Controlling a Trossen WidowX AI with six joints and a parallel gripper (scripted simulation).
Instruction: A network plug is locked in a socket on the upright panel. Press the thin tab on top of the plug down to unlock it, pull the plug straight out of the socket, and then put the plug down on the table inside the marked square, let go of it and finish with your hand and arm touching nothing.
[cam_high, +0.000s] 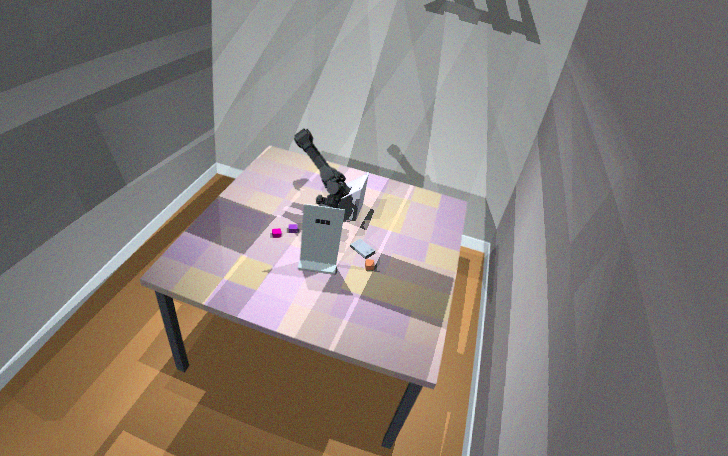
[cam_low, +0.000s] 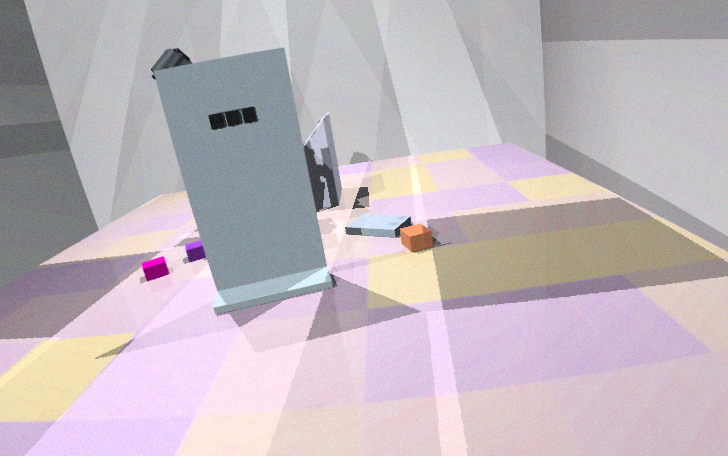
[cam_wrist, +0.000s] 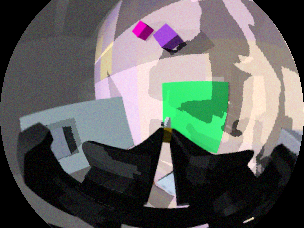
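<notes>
Now: gripper tip 10 mm past the green mark and 70 mm above it. The rest, counted from my gripper tip: purple cube 30 mm ahead, 150 mm to the right, 60 mm below; flat light-grey block 210 mm to the left, 60 mm below; network plug right at my gripper tip.
</notes>
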